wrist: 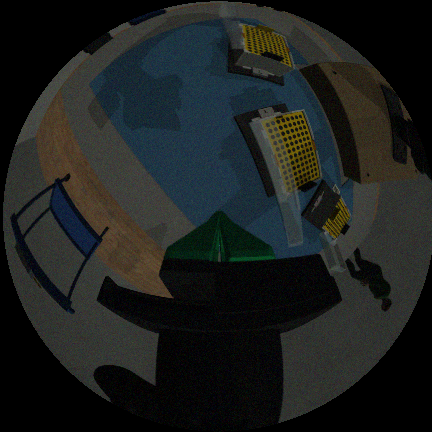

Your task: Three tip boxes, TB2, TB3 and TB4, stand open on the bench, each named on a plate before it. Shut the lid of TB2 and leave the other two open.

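Places are measured from the arm's base along level axes (x down, y ahead, z right), in millimetres.
Pixels of known places: gripper, fingertip midpoint: [218, 216].
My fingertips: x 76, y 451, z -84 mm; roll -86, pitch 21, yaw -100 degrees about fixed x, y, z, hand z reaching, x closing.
Note:
Ahead of a thing's pixels: the offset from my fingertips to its top centre. "spot": to the spot under its first point. Level surfaces: height alone.
Three tip boxes with yellow, hole-dotted racks are in the wrist view: one box @[spot: dy -176, dx +60, dz +215 mm] [267, 46] at the top, one @[dy -136, dx +42, dz +16 mm] [294, 150] right of centre, and one @[dy -257, dx +42, dz -173 mm] [338, 218] at the lower right. Their name plates are too small and dim to read, so I cannot tell which is TB2. The middle box's clear lid @[spot: dy -55, dx -26, dz -10 mm] [289, 215] stands open along its left side and reaches down toward the gripper's right. The lower right box's clear lid @[spot: dy -220, dx +21, dz -240 mm] [333, 254] is also open. A pale, clear panel [231, 26] shows at the top box's left. My gripper [218, 216] has green fingers, shut and empty, left of the middle box.
The boxes are on a blue mat @[dx +117 mm] [165, 165] with a grey border. A brown box-like block [362, 125] stands at the right. A blue-framed rack [76, 220] is off the wooden edge [115, 240] at the left. A small figure [372, 280] shows at the lower right.

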